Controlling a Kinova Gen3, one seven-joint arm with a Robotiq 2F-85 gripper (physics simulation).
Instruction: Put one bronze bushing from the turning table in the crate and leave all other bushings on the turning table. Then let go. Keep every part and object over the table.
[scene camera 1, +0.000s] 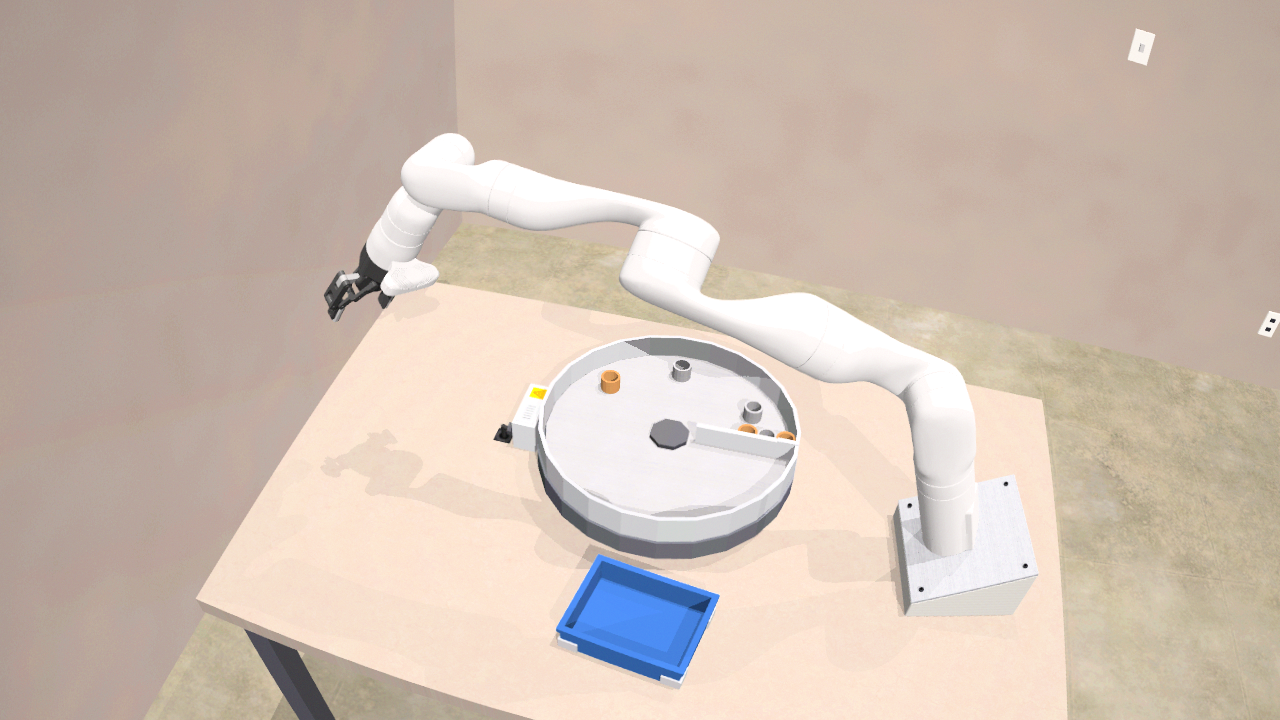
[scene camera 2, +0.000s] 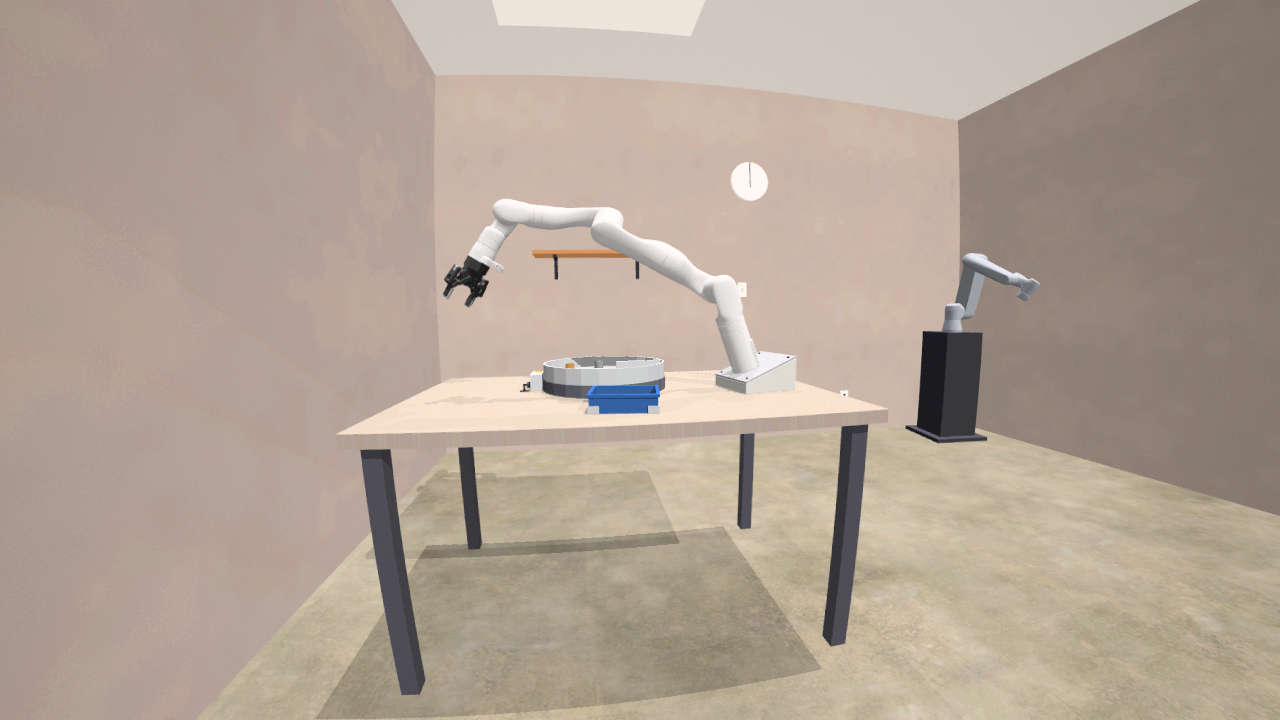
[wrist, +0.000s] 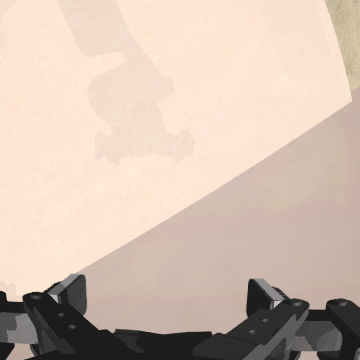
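Where they show: gripper, fingertip midpoint: (scene camera 1: 357, 310) (scene camera 2: 456, 302) (wrist: 165, 296); arm's base at its link origin: (scene camera 1: 949, 532) (scene camera 2: 745, 367).
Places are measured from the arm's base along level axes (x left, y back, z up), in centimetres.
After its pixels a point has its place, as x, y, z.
Note:
My gripper (scene camera 1: 360, 311) @(17.4, -93.0, 23.6) (scene camera 2: 460, 298) @(17.4, -93.0, 23.6) (wrist: 165, 296) @(17.4, -93.0, 23.6) is open and empty, high above the far left part of the table, away from the turning table (scene camera 1: 666, 526) @(16.7, -41.9, 0.9) (scene camera 2: 604, 377) @(17.8, -46.8, -0.3). In the scene camera 1 view, one bronze bushing (scene camera 1: 610, 383) @(-7.9, -62.0, 0.9) stands upright at the turning table's back left. Two other bronze bushings, one nearer the hub (scene camera 1: 746, 430) @(-8.3, -37.9, -0.1) and one by the rim (scene camera 1: 785, 437) @(-9.3, -31.4, 0.0), are partly hidden behind the divider. A grey bushing (scene camera 1: 682, 370) @(-16.1, -52.3, 1.1) stands at the back, another (scene camera 1: 752, 411) @(-11.7, -38.1, 1.2) at the right, and a third (scene camera 1: 767, 435) @(-8.8, -34.3, -0.3) between the two bronze ones. The blue crate (scene camera 1: 617, 656) @(38.0, -40.1, -3.9) (scene camera 2: 623, 402) @(38.0, -39.8, -3.9) is empty.
A fixed white divider (scene camera 1: 733, 439) @(-4.4, -38.9, 1.0) runs from the dark hub (scene camera 1: 669, 434) @(-2.6, -49.1, -0.7) to the right wall. A raised wall rings the turning table. A white box (scene camera 1: 528, 425) @(5.4, -70.6, -1.0) (scene camera 2: 536, 381) @(5.7, -71.4, -3.3) with a yellow label is at its left. The robot base (scene camera 1: 971, 573) @(7.6, 5.0, 0.9) (scene camera 2: 760, 376) @(11.6, 2.2, -1.4) stands at the right.

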